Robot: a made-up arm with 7 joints. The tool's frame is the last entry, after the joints.
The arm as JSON. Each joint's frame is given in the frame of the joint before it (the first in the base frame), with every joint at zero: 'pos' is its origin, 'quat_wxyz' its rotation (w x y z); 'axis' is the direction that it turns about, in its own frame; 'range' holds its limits. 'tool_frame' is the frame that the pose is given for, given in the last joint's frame.
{
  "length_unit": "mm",
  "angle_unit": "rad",
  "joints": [
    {
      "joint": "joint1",
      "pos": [
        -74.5,
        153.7,
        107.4
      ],
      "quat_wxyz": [
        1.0,
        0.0,
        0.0,
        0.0
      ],
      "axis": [
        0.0,
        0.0,
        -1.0
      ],
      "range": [
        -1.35,
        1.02
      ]
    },
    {
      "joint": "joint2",
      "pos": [
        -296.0,
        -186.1,
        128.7
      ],
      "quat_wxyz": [
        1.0,
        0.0,
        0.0,
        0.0
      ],
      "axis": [
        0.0,
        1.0,
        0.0
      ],
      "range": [
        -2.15,
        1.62
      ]
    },
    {
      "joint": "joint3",
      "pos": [
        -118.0,
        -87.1,
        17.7
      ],
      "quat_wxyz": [
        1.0,
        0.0,
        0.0,
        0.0
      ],
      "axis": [
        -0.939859,
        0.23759,
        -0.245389
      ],
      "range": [
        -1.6,
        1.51
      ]
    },
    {
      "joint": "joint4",
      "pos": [
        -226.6,
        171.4,
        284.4
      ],
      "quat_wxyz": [
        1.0,
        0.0,
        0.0,
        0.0
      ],
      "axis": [
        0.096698,
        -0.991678,
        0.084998
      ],
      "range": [
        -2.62,
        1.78
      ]
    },
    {
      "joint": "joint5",
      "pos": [
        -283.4,
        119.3,
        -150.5
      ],
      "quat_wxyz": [
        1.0,
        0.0,
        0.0,
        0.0
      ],
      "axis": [
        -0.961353,
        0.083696,
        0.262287
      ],
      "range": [
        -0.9,
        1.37
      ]
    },
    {
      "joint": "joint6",
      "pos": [
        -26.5,
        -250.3,
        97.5
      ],
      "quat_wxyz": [
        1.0,
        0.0,
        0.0,
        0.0
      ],
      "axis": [
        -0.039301,
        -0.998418,
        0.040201
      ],
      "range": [
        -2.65,
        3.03
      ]
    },
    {
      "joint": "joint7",
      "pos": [
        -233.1,
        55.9,
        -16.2
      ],
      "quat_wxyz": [
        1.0,
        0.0,
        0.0,
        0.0
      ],
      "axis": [
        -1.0,
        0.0,
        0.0
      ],
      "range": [
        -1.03,
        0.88
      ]
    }
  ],
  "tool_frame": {
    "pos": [
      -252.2,
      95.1,
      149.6
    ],
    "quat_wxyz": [
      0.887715,
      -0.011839,
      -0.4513,
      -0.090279
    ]
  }
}
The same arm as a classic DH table. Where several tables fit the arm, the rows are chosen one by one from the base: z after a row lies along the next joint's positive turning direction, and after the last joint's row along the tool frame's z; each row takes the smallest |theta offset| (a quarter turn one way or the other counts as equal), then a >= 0, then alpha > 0; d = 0 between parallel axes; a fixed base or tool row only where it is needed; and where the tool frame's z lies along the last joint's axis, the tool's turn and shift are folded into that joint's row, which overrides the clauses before.
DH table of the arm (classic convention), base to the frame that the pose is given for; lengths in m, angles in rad. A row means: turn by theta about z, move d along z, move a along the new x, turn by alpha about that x. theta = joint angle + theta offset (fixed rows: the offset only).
base (fixed): theta_offset -1.1195  d 0  a -0.1708  alpha 3.1416
joint1: theta_offset -1.1195  d -0.2361  a -0.296  alpha 1.5708
joint2: theta_offset 1.3154  d -0.3  a -0.0469  alpha -1.3309
joint3: theta_offset 0.0617  d 0.2558  a -0.3399  alpha -1.9255
joint4: theta_offset -0.5166  d -0.2422  a 0.2077  alpha 1.7251
joint5: theta_offset -0.0805  d 0.263  a -0.0798  alpha -1.606
joint6: theta_offset 0.2688  d 0.1997  a 0.0139  alpha 1.5315
joint7: theta_offset -1.4397  d 0.27  a 0.0682  alpha 0.645
tool (fixed): theta_offset -1.8592  d 0.2722  a 0  alpha 0
Joint limits (rad, base to tool): -1.35..1.02 -2.15..1.62 -1.6..1.51 -2.62..1.78 -0.9..1.37 -2.65..3.03 -1.03..0.88

